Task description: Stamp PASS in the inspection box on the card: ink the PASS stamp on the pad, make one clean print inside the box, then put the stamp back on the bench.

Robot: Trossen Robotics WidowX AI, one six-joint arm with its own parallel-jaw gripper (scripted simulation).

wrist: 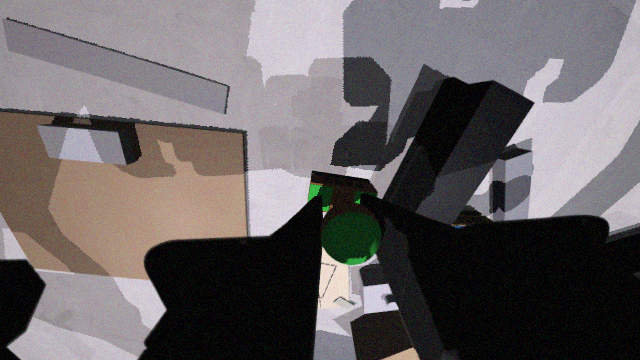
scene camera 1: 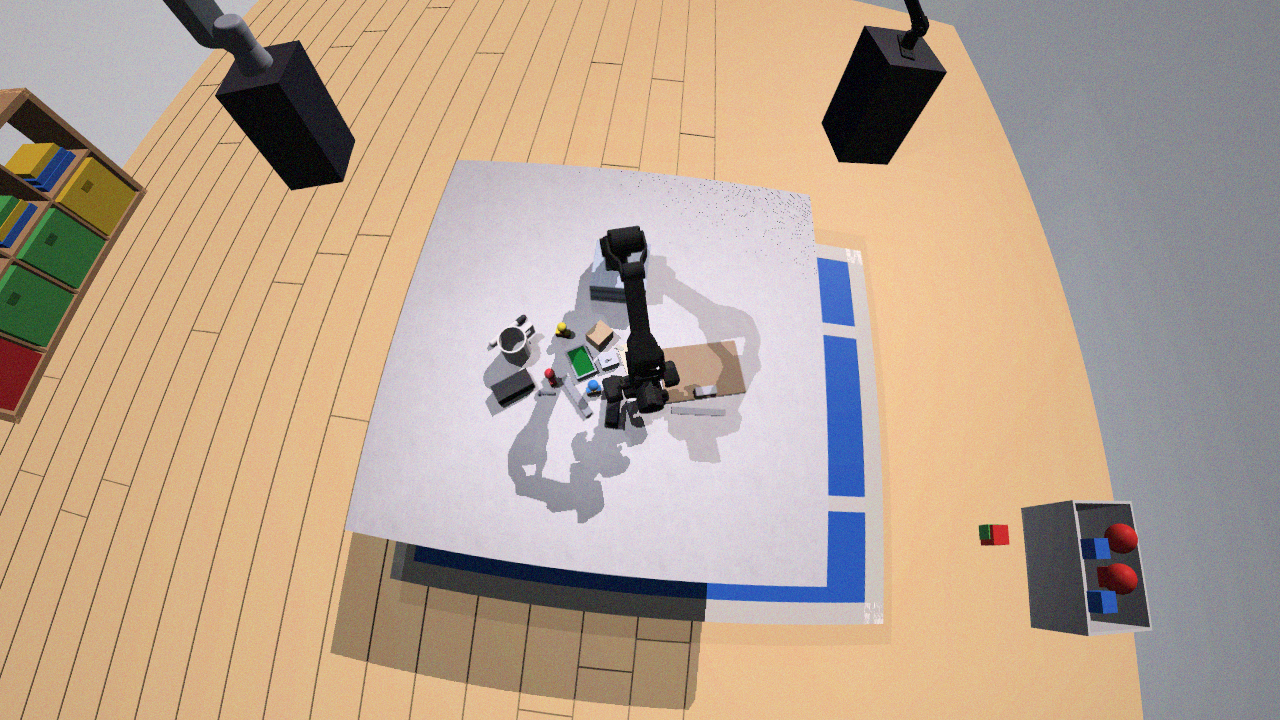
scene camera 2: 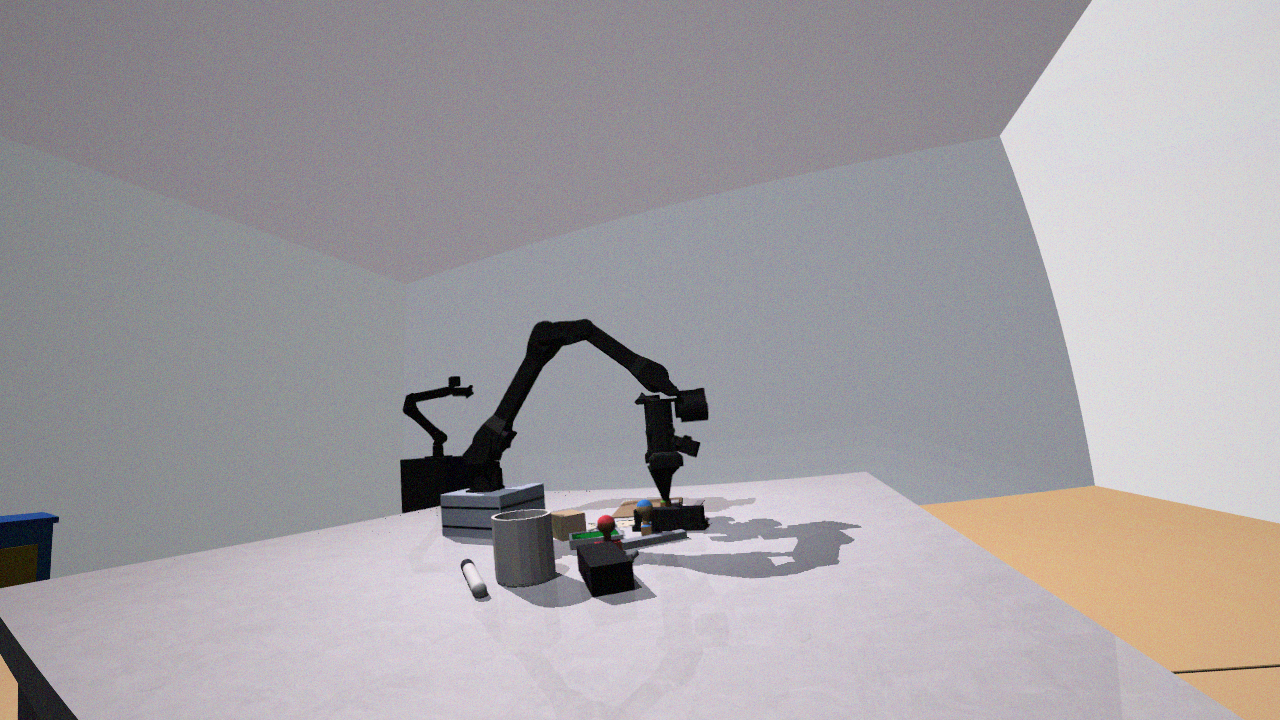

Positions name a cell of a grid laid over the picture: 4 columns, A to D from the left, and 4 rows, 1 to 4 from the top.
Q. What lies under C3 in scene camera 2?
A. The gripper.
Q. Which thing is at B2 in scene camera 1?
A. A cup.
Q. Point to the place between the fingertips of the gripper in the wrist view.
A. C3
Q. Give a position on a grey bar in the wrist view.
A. At A1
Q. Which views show the cup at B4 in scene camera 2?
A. Scene camera 1 and scene camera 2 only.
